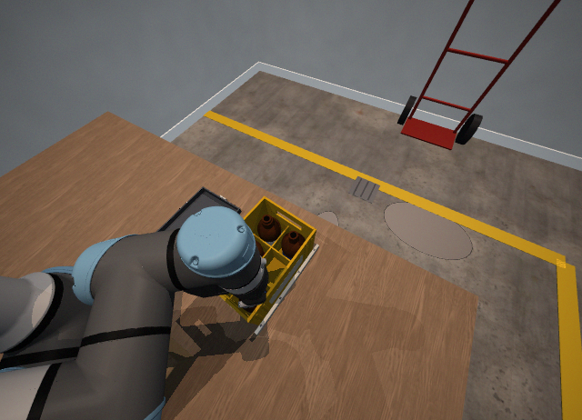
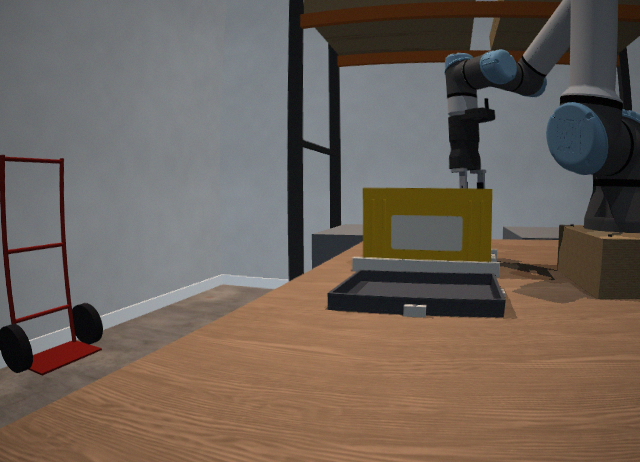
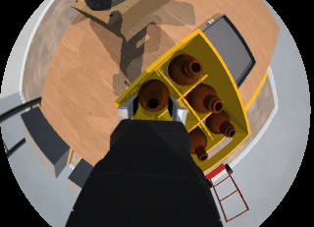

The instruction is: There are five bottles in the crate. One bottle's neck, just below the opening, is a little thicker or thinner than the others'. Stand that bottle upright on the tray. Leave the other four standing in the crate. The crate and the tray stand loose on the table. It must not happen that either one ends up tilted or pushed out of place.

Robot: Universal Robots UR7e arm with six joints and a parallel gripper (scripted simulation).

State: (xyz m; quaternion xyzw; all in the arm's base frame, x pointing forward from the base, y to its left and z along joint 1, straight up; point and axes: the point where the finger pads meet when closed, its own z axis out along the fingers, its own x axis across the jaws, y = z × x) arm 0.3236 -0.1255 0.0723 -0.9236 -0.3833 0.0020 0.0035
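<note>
The glass bottle lies 9 cm below my hand. The rest, counted from my hand: dark tray (7 cm ahead, 34 cm to the left, 16 cm below); then yellow crate (9 cm ahead, 5 cm to the left, 9 cm below).
</note>
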